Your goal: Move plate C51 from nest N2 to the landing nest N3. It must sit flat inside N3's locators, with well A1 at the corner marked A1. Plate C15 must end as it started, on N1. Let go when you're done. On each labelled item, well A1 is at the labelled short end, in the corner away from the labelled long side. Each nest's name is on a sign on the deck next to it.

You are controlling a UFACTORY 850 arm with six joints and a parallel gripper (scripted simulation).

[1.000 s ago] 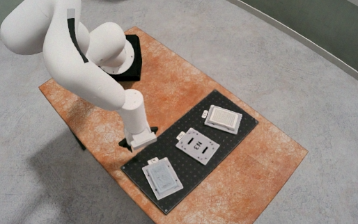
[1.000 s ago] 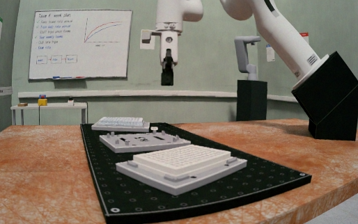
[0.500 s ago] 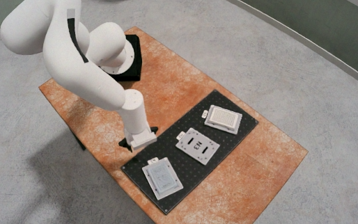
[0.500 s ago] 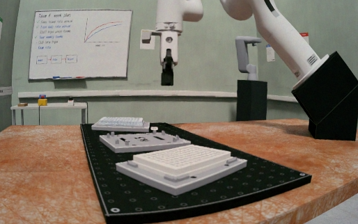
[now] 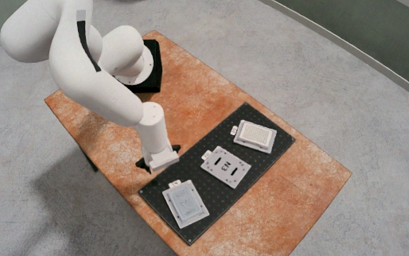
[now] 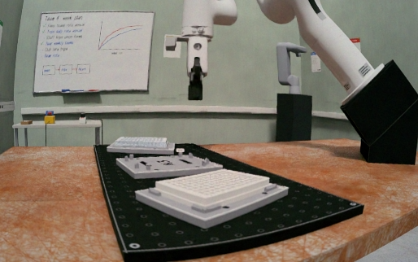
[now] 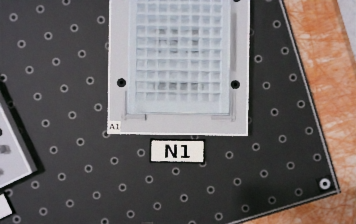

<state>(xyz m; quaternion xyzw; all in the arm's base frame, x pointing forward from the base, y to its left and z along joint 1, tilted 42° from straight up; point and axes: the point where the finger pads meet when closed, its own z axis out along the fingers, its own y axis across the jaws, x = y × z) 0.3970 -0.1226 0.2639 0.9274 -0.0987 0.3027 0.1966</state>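
Right now the plate is 150 mm ahead of my hand, 410 mm to the left of it and 110 mm below it. The rest, counted from my hand: plate C15 (130 mm ahead, 20 mm to the right, 110 mm below); then nest N2 (150 mm ahead, 410 mm to the left, 130 mm below).
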